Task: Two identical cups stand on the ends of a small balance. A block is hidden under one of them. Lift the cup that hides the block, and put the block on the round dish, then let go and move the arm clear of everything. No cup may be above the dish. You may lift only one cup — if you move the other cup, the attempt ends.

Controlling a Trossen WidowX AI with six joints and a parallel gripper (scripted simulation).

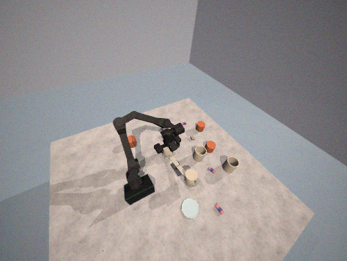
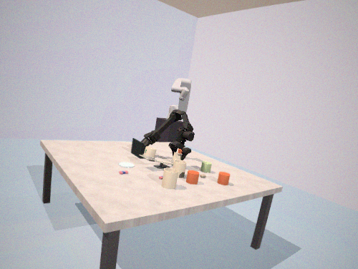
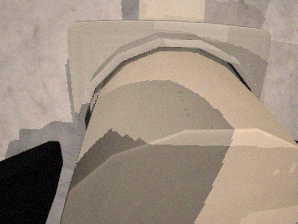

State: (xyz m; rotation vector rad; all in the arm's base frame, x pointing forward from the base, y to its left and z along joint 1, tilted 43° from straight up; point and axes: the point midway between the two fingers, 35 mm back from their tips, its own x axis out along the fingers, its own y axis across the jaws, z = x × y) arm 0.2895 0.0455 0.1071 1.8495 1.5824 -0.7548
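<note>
My gripper tip is 10 mm past the balance, 140 mm to the left of it and 10 mm above it. Also, from my gripper tip: green cup (150 mm ahead, 130 mm to the left, 10 mm below); then beige cup (20 mm to the left, 10 mm above); then green block (10 mm below).
</note>
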